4 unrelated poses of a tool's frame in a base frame.
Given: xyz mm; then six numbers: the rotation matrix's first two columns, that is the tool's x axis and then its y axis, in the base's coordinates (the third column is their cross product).
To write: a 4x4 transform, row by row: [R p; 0 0 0 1], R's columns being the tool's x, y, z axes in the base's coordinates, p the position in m. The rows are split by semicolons. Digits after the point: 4 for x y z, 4 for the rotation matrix.
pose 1, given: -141.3 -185.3 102.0 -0.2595 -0.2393 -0.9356 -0.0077 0.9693 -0.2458
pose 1, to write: -0.2595 -0.0077 0.9657 -0.1413; -0.2393 0.9693 -0.0566 -0.1853; -0.9356 -0.2458 -0.2534 0.1020; 0 0 0 1
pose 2, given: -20.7 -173.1 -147.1 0.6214 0.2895 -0.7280 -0.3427 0.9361 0.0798
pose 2, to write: 0.6214 -0.3427 0.7046 -0.0207; 0.2895 0.9361 0.1999 -0.1731; -0.7280 0.0798 0.6809 -0.1471; 0 0 0 1
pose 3, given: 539.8 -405.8 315.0 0.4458 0.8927 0.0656 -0.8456 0.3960 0.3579
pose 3, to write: 0.4458 -0.8456 0.2935 0.5398; 0.8927 0.3960 -0.2150 -0.4058; 0.0656 0.3579 0.9314 0.3150; 0 0 0 1
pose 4, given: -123.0 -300.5 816.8 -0.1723 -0.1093 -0.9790 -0.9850 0.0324 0.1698
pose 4, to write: -0.1723 -0.9850 0.0132 -0.1230; -0.1093 0.0324 0.9936 -0.3005; -0.9790 0.1698 -0.1132 0.8168; 0 0 0 1
